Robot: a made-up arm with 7 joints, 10 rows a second.
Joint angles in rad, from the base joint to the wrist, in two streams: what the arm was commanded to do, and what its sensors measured. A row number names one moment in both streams.
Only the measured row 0 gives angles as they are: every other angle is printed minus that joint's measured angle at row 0.
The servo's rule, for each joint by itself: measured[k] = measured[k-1] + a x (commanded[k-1-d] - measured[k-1]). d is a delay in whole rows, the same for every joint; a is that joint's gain. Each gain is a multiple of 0.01, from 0.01 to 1. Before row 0 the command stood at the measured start. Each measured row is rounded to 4 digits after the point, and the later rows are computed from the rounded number. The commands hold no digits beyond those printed.
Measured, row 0:
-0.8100, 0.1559, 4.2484, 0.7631, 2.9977, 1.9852, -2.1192
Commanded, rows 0 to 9:
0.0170, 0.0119, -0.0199, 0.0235, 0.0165, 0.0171, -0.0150
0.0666, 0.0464, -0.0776, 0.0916, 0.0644, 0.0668, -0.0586
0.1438, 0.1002, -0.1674, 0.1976, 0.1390, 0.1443, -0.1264
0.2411, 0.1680, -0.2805, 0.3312, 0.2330, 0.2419, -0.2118
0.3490, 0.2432, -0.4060, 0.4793, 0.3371, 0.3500, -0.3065
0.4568, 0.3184, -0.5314, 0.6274, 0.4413, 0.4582, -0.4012
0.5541, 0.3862, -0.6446, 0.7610, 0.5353, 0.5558, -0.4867
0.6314, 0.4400, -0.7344, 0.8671, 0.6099, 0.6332, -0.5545
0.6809, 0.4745, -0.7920, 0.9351, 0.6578, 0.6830, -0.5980
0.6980, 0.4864, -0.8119, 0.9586, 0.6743, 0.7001, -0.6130
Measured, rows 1 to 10:
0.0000, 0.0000, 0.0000, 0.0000, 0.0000, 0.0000, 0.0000
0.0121, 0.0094, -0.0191, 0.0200, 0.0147, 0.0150, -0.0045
0.0508, 0.0386, -0.0753, 0.0809, 0.0589, 0.0606, -0.0207
0.1168, 0.0873, -0.1637, 0.1801, 0.1302, 0.1343, -0.0524
0.2051, 0.1511, -0.2758, 0.3085, 0.2217, 0.2290, -0.1002
0.3073, 0.2239, -0.4008, 0.4537, 0.3244, 0.3355, -0.1621
0.4134, 0.2986, -0.5262, 0.6013, 0.4284, 0.4435, -0.2338
0.5133, 0.3678, -0.6399, 0.7370, 0.5235, 0.5423, -0.3097
0.5972, 0.4248, -0.7306, 0.8476, 0.6004, 0.6223, -0.3831
0.6566, 0.4641, -0.7895, 0.9220, 0.6515, 0.6757, -0.4476
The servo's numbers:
d 1
a 0.71 0.79 0.96 0.85 0.89 0.88 0.30

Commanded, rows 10 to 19:
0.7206, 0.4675, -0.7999, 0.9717, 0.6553, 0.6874, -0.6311
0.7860, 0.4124, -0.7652, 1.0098, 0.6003, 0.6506, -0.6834
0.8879, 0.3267, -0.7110, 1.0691, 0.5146, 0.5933, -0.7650
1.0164, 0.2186, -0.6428, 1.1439, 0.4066, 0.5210, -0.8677
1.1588, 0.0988, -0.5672, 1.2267, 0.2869, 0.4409, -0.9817
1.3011, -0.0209, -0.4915, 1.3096, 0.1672, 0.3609, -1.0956
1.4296, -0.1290, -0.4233, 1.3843, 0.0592, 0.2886, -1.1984
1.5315, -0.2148, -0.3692, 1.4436, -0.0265, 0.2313, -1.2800
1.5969, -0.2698, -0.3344, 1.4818, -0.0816, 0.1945, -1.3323
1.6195, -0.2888, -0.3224, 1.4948, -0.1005, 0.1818, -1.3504
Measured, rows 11 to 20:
0.6860, 0.4817, -0.8110, 0.9531, 0.6718, 0.6972, -0.4972
0.7106, 0.4705, -0.8003, 0.9689, 0.6571, 0.6886, -0.5374
0.7641, 0.4246, -0.7666, 1.0037, 0.6065, 0.6552, -0.5812
0.8520, 0.3473, -0.7132, 1.0593, 0.5247, 0.6007, -0.6363
0.9687, 0.2456, -0.6456, 1.1312, 0.4196, 0.5306, -0.7057
1.1037, 0.1296, -0.5703, 1.2124, 0.3015, 0.4517, -0.7885
1.2439, 0.0107, -0.4947, 1.2950, 0.1820, 0.3718, -0.8806
1.3757, -0.0997, -0.4262, 1.3709, 0.0727, 0.2986, -0.9759
1.4863, -0.1906, -0.3715, 1.4327, -0.0156, 0.2394, -1.0671
1.5648, -0.2532, -0.3359, 1.4744, -0.0743, 0.1999, -1.1467

